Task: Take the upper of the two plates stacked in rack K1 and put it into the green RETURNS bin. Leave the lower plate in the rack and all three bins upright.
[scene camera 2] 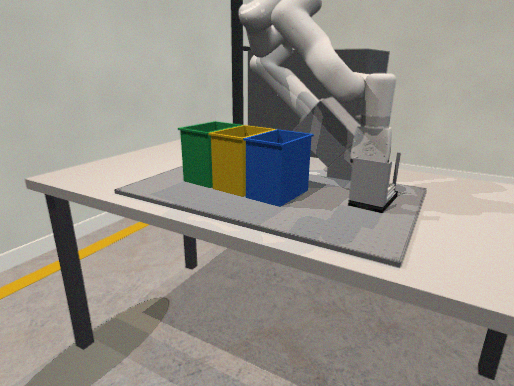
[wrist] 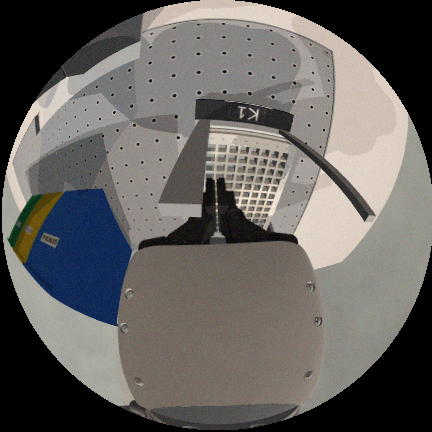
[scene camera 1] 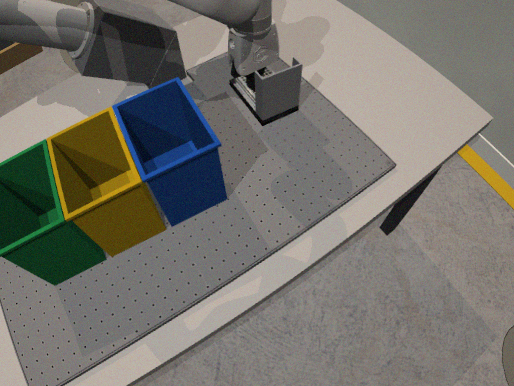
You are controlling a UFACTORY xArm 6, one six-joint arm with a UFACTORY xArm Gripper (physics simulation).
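Where they show: gripper, fingertip midpoint: (wrist: 215,190) (scene camera 1: 254,87); arm's base at its link origin: (scene camera 2: 312,113) (scene camera 1: 81,30).
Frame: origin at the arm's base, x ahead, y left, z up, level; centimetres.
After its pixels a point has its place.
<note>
Rack K1 (scene camera 1: 278,95) {x 34.2, y 27.8, z -12.7 cm} (scene camera 2: 369,181) {x 34.3, y 29.0, z -12.1 cm} (wrist: 177,175) {x 20.2, y 26.1, z -7.6 cm} stands upright on the perforated board, with a black base and grey uprights. The pale upper plate (wrist: 248,172) {x 24.8, y 30.0, z -15.7 cm} with a grid of square wells lies in it; the lower plate is hard to tell apart beneath it. My gripper (wrist: 215,190) {x 26.6, y 27.1, z -15.7 cm} points down into the rack, shut with its black fingertips together over the wells and nothing seen between them. Whether the tips touch the plate cannot be told. In the scene views the fingers are hidden by the rack and wrist. The green bin (scene camera 1: 75,252) {x 40.8, y -21.5, z -12.7 cm} (scene camera 2: 195,156) {x 40.5, y -24.3, z -10.7 cm} (wrist: 22,218) {x 23.8, y -20.2, z -11.1 cm} stands upright.
The yellow bin (scene camera 1: 122,215) {x 42.1, y -10.6, z -9.0 cm} (scene camera 2: 228,162) {x 42.1, y -10.8, z -10.4 cm} (wrist: 37,218) {x 25.5, y -6.6, z -12.3 cm} and blue bin (scene camera 1: 192,185) {x 43.6, y 2.0, z -10.3 cm} (scene camera 2: 280,172) {x 44.2, y 7.3, z -10.2 cm} (wrist: 85,245) {x 30.6, y 9.2, z -11.6 cm} stand upright in a row with the green one, blue nearest the rack. The perforated board (scene camera 1: 200,265) {x 52.6, y -4.0, z -20.3 cm} (scene camera 2: 330,230) {x 51.8, y 24.3, z -20.3 cm} lies on the table (scene camera 1: 410,115) {x 51.2, y 56.5, z -21.6 cm} (scene camera 2: 465,250) {x 44.0, y 52.8, z -21.6 cm}.
</note>
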